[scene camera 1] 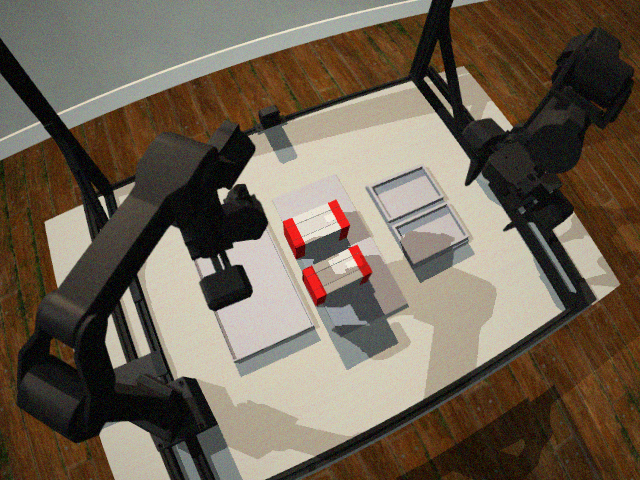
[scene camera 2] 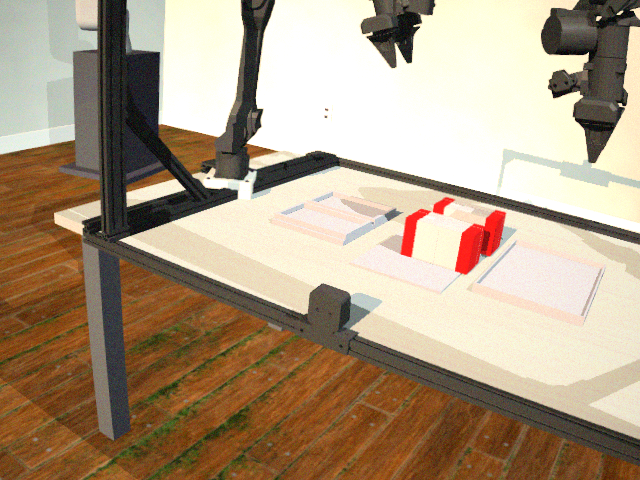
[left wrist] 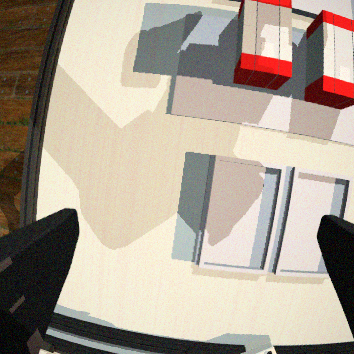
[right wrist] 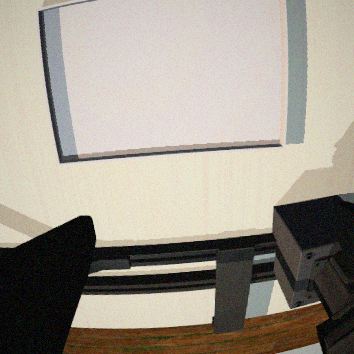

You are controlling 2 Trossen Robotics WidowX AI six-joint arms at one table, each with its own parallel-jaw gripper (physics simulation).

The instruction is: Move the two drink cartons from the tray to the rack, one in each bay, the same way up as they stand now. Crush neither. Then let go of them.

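Frame: origin at the left arm's base, x left, y down, z back, level; millimetres.
Seen in the pictures: left gripper, between the fingertips: (scene camera 1: 485, 207) (scene camera 2: 402, 65) (left wrist: 203, 225); right gripper, between the fingertips: (scene camera 1: 216, 267) (scene camera 2: 596, 156) (right wrist: 218, 222); left arm's base, origin of its link: (scene camera 2: 230, 175); right arm's base, origin of its link: (scene camera 1: 170, 413) (right wrist: 331, 273).
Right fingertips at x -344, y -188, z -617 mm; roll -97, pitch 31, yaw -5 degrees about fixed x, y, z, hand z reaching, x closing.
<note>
Offsets run from my right fingertips to a thing's top centre. "spot": to the spot under its first point.
Two white drink cartons with red ends stand side by side on the flat tray (scene camera 1: 309, 192) (scene camera 2: 403, 267) (left wrist: 215, 97): one carton @[dy +152, dx +57, dz +211 mm] (scene camera 1: 316, 226) (scene camera 2: 436, 238) (left wrist: 341, 55) is at the upper side in scene camera 1, the other carton @[dy +152, dx +145, dz +149 mm] (scene camera 1: 338, 272) (scene camera 2: 467, 209) (left wrist: 265, 37) at the lower side. The two-bay rack @[dy +204, dx +220, dz +386 mm] (scene camera 1: 408, 193) (scene camera 2: 325, 222) (left wrist: 310, 225) has both bays empty. My left gripper (scene camera 1: 486, 205) (scene camera 2: 402, 64) (left wrist: 203, 225) is open, high up beyond the rack's right side in scene camera 1. My right gripper (scene camera 1: 225, 289) (scene camera 2: 592, 159) (right wrist: 218, 222) is open, high above the left side.
A larger rimmed tray @[dy +208, dx +7, dz +36 mm] (scene camera 1: 263, 310) (scene camera 2: 547, 279) (right wrist: 175, 80) lies empty left of the cartons in scene camera 1. A black block @[spot: dy +170, dx -197, dz +393 mm] (scene camera 1: 268, 114) (scene camera 2: 329, 307) is fixed to the table's frame. Dark posts rise at the table's ends. Shadows cross the table and one bay.
</note>
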